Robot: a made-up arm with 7 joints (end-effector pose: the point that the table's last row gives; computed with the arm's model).
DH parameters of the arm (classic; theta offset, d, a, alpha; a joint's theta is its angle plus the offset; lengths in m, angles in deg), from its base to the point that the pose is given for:
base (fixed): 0 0 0 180
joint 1: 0 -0.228 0 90
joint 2: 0 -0.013 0 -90
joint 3: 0 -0.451 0 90
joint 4: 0 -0.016 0 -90
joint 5: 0 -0.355 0 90
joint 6: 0 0 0 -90
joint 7: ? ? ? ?
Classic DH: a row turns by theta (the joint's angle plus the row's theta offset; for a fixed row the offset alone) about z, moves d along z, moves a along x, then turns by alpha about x.
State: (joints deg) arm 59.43 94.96 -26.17 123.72 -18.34 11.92 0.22
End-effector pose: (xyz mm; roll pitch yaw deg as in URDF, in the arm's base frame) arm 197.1 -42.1 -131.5 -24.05 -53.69 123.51
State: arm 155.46 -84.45 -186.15 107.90 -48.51 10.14 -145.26
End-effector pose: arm 277.3 194.0 -187.8 9.20 21.66 13.33
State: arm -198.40 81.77 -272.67 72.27 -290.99 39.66 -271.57
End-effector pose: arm -660.8 258.2 376.5 -130.23 -30.84 -142.52
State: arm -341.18 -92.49 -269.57 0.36 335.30 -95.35 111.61
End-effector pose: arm -718.1 346.8 127.2 45.44 54.74 -64.24
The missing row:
joint 7: 0 -0.123 0 0
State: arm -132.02 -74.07 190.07 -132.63 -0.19 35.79 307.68
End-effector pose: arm 104.2 -19.3 647.3 155.73 -5.74 4.89
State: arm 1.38 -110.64 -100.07 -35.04 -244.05 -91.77 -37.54
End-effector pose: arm -701.2 -167.9 -104.5 -12.61 6.71 176.02
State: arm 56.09 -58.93 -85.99 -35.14 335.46 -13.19 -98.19
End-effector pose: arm -647.9 411.1 659.5 -167.98 66.72 -170.20
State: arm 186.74 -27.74 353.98 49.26 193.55 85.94 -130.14
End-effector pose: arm 185.9 -42.5 1008.1 -124.33 -43.11 97.42
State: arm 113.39 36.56 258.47 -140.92 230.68 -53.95 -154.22
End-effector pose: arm -368.1 -79.3 263.5 -55.43 -6.21 -77.18
